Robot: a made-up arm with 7 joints. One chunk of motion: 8 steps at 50 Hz.
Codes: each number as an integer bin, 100 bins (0 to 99) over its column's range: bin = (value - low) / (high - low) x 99, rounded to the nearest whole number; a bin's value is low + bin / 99 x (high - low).
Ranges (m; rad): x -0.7..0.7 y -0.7..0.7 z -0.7..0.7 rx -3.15..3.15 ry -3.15..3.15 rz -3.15..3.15
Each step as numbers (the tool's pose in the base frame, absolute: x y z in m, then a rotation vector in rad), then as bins.
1 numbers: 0.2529 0.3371 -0.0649 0.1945 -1.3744 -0.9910
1 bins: 67 73 45 53 28 34
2 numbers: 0.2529 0.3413 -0.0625 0.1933 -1.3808 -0.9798
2 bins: 67 74 45 53 28 34
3 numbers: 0.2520 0.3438 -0.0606 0.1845 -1.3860 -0.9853
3 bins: 67 74 45 52 28 34
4 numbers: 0.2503 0.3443 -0.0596 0.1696 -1.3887 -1.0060
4 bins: 67 74 45 52 28 34
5 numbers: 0.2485 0.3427 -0.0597 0.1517 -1.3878 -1.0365
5 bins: 67 74 45 52 28 33
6 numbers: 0.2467 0.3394 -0.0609 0.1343 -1.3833 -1.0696
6 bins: 67 74 45 52 28 33
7 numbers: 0.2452 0.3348 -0.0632 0.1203 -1.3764 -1.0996
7 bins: 67 73 45 51 28 32
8 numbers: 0.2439 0.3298 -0.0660 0.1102 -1.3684 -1.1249
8 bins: 67 73 45 51 28 32
